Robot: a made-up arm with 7 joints.
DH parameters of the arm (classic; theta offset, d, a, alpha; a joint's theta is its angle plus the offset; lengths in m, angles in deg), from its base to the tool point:
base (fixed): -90 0 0.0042 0
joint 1: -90 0.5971 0.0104 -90
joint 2: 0 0.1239 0.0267 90
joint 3: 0 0.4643 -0.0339 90
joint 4: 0 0.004 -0.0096 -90
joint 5: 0 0.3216 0.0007 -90
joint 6: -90 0.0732 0.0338 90
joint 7: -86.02 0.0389 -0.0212 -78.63
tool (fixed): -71.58 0.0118 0 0
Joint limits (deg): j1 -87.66..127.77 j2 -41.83..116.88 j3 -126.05..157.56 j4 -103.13..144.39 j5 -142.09..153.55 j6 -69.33..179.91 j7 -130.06..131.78
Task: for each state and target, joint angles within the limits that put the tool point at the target. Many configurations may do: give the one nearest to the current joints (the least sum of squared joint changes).
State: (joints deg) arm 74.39 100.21 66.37 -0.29 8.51 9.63 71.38
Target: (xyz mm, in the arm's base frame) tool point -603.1 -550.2 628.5
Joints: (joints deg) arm 41.08 94.58 69.79 7.92 11.37 10.99 70.43
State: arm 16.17 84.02 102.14 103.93 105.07 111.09 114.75
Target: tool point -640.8 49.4 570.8
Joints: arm 17.97 79.54 105.43 60.23 105.56 107.21 116.78
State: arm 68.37 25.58 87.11 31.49 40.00 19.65 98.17
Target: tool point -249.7 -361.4 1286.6
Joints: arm 57.24 32.70 88.79 3.77 40.60 30.36 95.64
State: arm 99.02 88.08 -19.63 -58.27 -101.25 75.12 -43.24
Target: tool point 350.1 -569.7 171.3
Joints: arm 117.60 103.19 -5.21 -36.36 -99.49 67.14 -44.31
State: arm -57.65 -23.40 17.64 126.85 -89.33 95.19 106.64
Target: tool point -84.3 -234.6 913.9
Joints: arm -82.70 15.25 -0.02 136.96 -85.28 94.04 107.80
